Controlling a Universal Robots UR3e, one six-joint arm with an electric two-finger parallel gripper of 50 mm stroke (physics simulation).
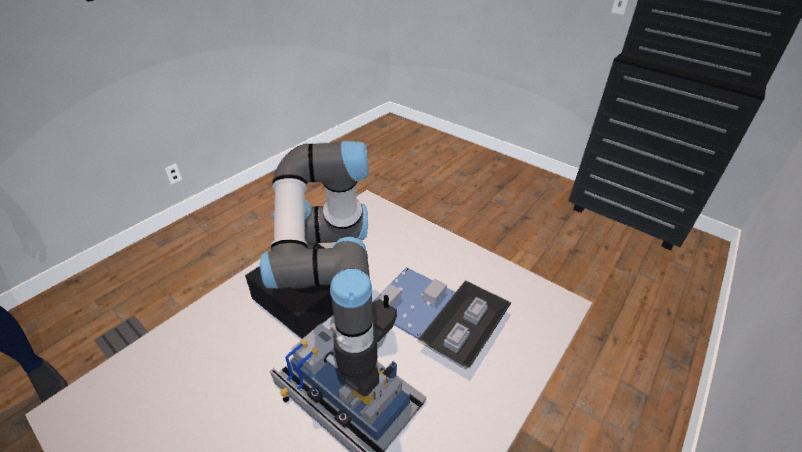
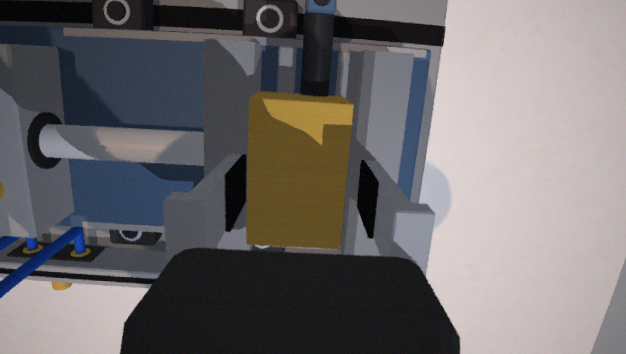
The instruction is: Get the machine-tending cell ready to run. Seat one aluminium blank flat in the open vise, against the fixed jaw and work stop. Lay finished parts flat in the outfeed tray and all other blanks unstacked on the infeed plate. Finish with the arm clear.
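Places are measured from the arm's base along level axes (x left, y ahead, z down), in metres.
Pixels of known places: gripper, between the fingertips: [image 1: 368, 388] [image 2: 302, 181].
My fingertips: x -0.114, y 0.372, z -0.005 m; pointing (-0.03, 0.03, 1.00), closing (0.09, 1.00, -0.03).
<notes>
Behind a point stands the place of what it marks.
My gripper [image 1: 363, 393] @(z -0.005, x -0.113, y 0.372 m) [image 2: 302, 181] @(z -0.005, x -0.113, y 0.372 m) is open, pointing down over the vise [image 1: 393, 419] @(z 0.058, x -0.104, y 0.434 m) [image 2: 135, 80] @(z 0.033, x -0.083, y 0.282 m). Its fingers stand on either side of a yellow block [image 2: 298, 185] @(z -0.023, x -0.110, y 0.370 m) with a dark, blue-ended handle, with gaps beside it. The block lies between the moving jaw [image 2: 231, 100] and the fixed jaw [image 2: 387, 100]; what is under it is hidden. Two pocketed parts [image 1: 476, 309] @(z 0.060, x 0.261, y 0.389 m) [image 1: 456, 336] @(z 0.060, x 0.156, y 0.402 m) lie apart in the dark outfeed tray [image 1: 487, 332] @(z 0.062, x 0.221, y 0.451 m). One grey blank [image 1: 434, 291] @(z 0.049, x 0.225, y 0.274 m) and another [image 1: 391, 295] @(z 0.048, x 0.134, y 0.201 m), partly hidden by the arm, stand on the blue infeed plate [image 1: 414, 283] @(z 0.084, x 0.235, y 0.195 m).
Blue bent pipes [image 1: 297, 364] @(z -0.018, x -0.184, y 0.231 m) [image 2: 45, 255] @(z 0.022, x -0.185, y 0.235 m) with yellow ends rise at the vise's side. Dark clamps [image 1: 315, 393] @(z 0.055, x -0.180, y 0.273 m) [image 2: 270, 18] @(z 0.055, x -0.042, y 0.345 m) stand along its edge. A black box [image 1: 286, 306] @(z -0.001, x -0.101, y 0.071 m) and a dark part with an upright knob [image 1: 385, 302] are close to the arm. A dark drawer cabinet [image 1: 662, 151] stands behind the table.
</notes>
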